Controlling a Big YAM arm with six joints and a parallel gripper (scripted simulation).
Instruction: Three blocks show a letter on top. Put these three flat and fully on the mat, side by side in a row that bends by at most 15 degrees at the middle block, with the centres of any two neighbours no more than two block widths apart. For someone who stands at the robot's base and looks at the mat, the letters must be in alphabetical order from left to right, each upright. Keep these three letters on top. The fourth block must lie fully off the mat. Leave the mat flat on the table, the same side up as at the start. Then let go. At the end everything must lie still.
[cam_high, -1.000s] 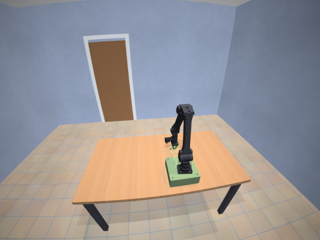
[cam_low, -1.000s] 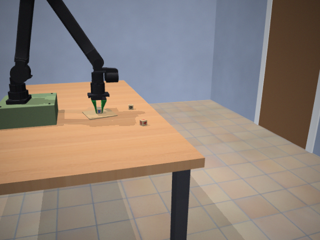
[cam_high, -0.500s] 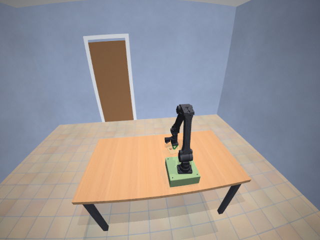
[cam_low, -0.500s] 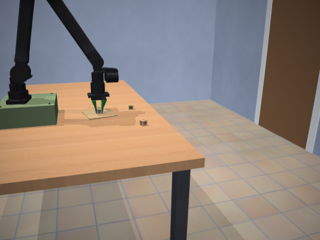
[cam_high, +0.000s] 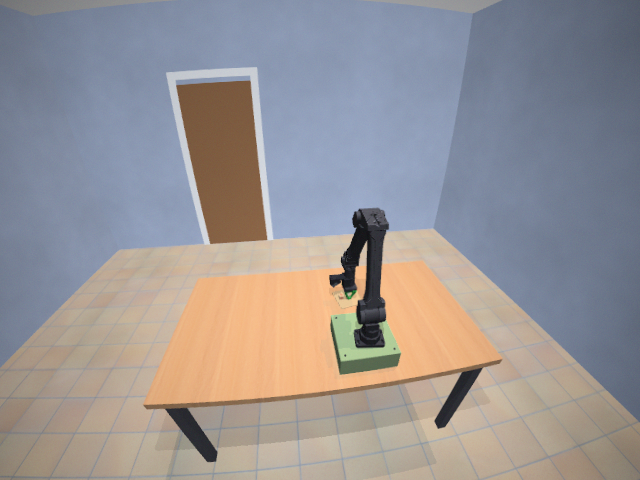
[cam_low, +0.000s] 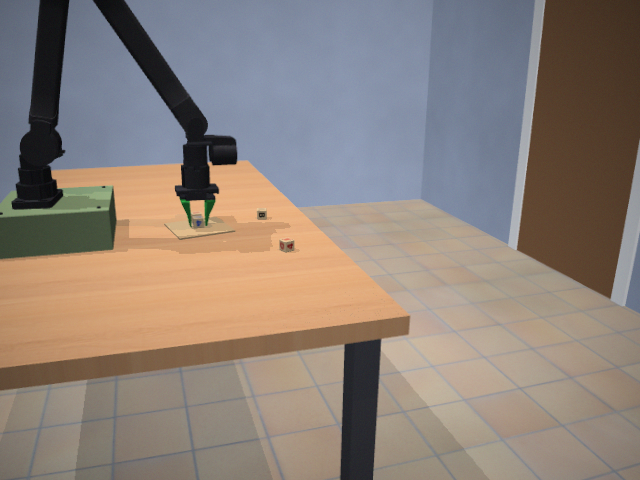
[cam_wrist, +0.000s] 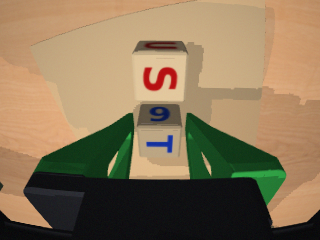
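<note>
Right now my hand is 10 mm above the tan mat.
</note>
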